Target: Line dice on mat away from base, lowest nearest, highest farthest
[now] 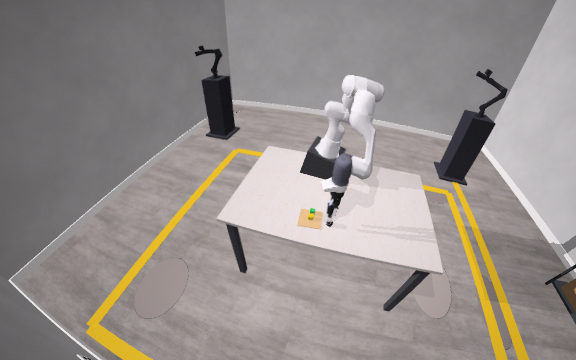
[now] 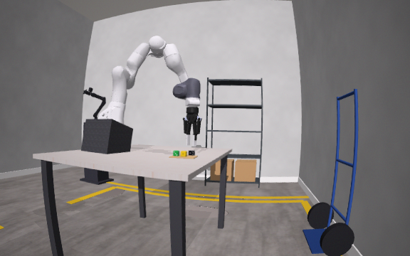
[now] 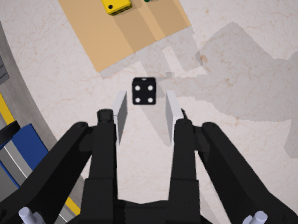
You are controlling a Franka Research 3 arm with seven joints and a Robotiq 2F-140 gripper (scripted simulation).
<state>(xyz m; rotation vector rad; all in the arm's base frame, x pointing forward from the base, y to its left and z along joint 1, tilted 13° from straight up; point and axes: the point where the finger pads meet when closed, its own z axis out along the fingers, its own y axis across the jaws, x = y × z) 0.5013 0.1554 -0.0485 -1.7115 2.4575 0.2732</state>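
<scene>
My hand is 80 mm above the black die. Round my hand: yellow die (120 mm to the right, 70 mm below, 10 mm behind); green die (120 mm to the right, 70 mm below, 50 mm behind); tan mat (120 mm to the right, 90 mm below, 10 mm behind).
</scene>
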